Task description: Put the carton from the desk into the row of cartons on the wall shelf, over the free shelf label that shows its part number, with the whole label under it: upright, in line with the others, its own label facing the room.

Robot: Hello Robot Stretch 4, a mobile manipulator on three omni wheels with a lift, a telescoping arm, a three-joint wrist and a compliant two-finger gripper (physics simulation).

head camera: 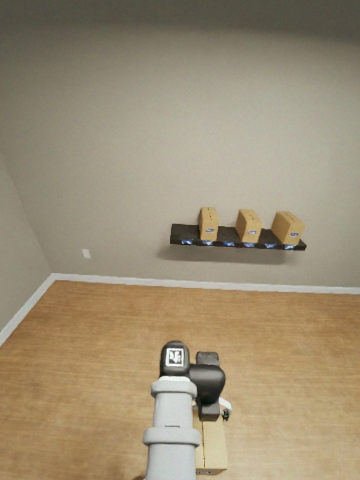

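Frame: origin at the robot's base, x ahead, y left, z up, level; centimetres.
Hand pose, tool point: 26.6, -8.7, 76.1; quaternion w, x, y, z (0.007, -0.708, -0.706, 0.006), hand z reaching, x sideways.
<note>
Each offset is from my tool point to the centre of the thing, as dx, dy, dz. "*": to the spot under its first point. Level surfaces: height alone.
The carton {+1.2, +0.0, -3.3} [214, 445] is at the bottom of the view, partly hidden by the arm; its taped top shows, with a sliver of its blue-white label on the edge toward the camera. My gripper [210, 422] is shut on the carton; one finger shows at its right side, the other is hidden. They are in front of the dark wall shelf {dz +0.4} [183, 232], well apart from it. Three cartons stand upright on the shelf: left [208, 224], middle [249, 226] and right [288, 228]. Free labels show at the left end {* +104.2, +1.9, -2.0} [187, 242], between left and middle [229, 244], and between middle and right [270, 246]. Their print is too small to read.
The grey arm [172, 440] and black wrist [206, 382] cover part of the wooden floor {dz -78.8} [90, 380]. The back wall [125, 150] rises behind the shelf, with a white baseboard [150, 282] below. A side wall [15, 240] is at the left.
</note>
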